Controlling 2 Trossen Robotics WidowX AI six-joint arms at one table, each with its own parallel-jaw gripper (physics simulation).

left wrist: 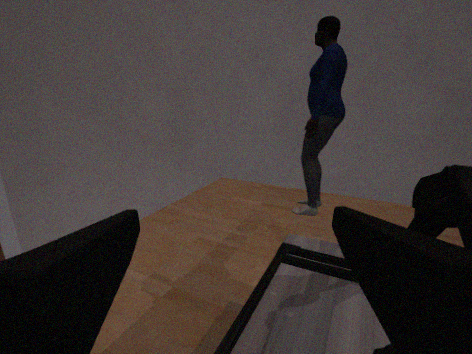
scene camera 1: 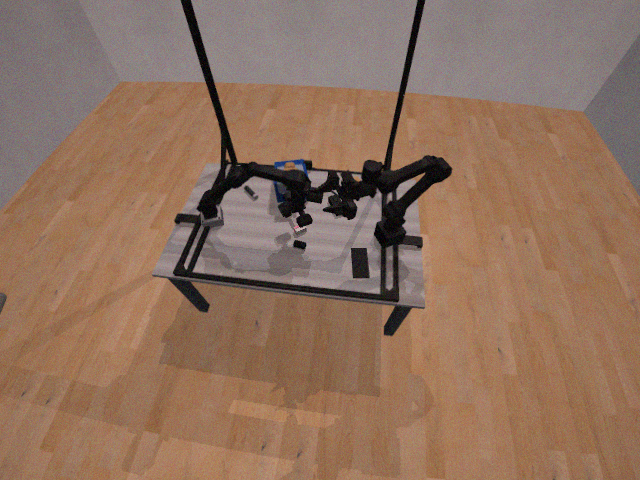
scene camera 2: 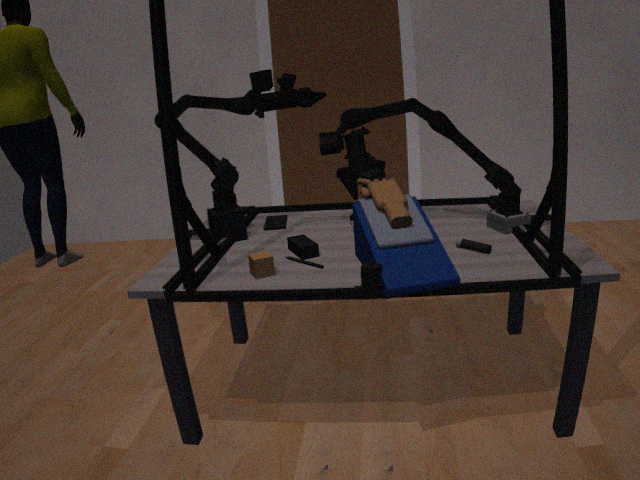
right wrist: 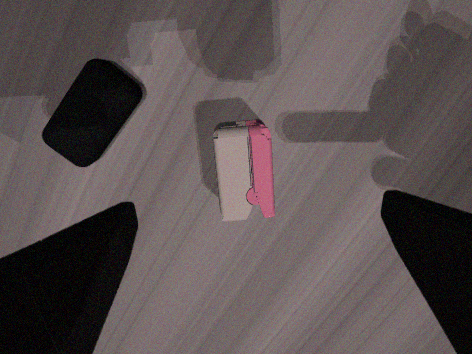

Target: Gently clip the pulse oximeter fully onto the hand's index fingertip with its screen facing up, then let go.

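Pixels of known places: left gripper, fingertip midpoint: [left wrist: 237, 218] [scene camera 1: 318, 200] [scene camera 2: 320, 94]; right gripper, fingertip midpoint: [scene camera 1: 297, 219] [right wrist: 259, 208]; left arm's base at its link origin: [scene camera 1: 391, 227] [scene camera 2: 225, 209]; right arm's base at its link origin: [scene camera 1: 210, 213] [scene camera 2: 508, 212].
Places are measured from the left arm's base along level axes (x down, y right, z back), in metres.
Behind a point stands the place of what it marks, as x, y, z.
The pulse oximeter [scene camera 1: 299, 228] {0.063, 0.193, -0.376} [right wrist: 234, 175] {0.064, 0.192, -0.373} lies on the table, its white half and pink half side by side in the right wrist view; its screen cannot be made out. My right gripper [right wrist: 259, 208] {0.002, 0.199, -0.381} [scene camera 1: 294, 214] {0.002, 0.199, -0.381} is open and points down above the oximeter, which shows between and beyond its fingertips, untouched. The tan hand [scene camera 2: 391, 198] {-0.066, 0.464, -0.321} rests on a grey pad [scene camera 2: 382, 238] {0.004, 0.540, -0.248} on a blue wedge [scene camera 2: 423, 268] [scene camera 1: 280, 193]; its fingers partly overlap my right gripper in scene camera 2. My left gripper [left wrist: 237, 218] {-0.324, 0.000, -0.350} [scene camera 2: 324, 95] {-0.324, 0.000, -0.350} is open and empty, raised high and level.
A small black block [right wrist: 92, 112] {0.062, 0.117, -0.406} [scene camera 1: 299, 244] {0.064, 0.108, -0.406} lies near the oximeter. A black flat panel [scene camera 1: 360, 262] {0.087, -0.071, -0.181} [scene camera 2: 275, 222] {0.087, -0.054, -0.176}, black box [scene camera 2: 303, 246] {0.060, 0.321, -0.132}, pen [scene camera 2: 305, 261] {0.086, 0.363, -0.119}, wooden cube [scene camera 2: 261, 264] {0.060, 0.392, 0.005} and dark cylinder [scene camera 2: 474, 245] {0.076, 0.541, -0.527} [scene camera 1: 250, 192] {0.071, 0.520, -0.537} lie around the table. Both arms come close together above the middle.
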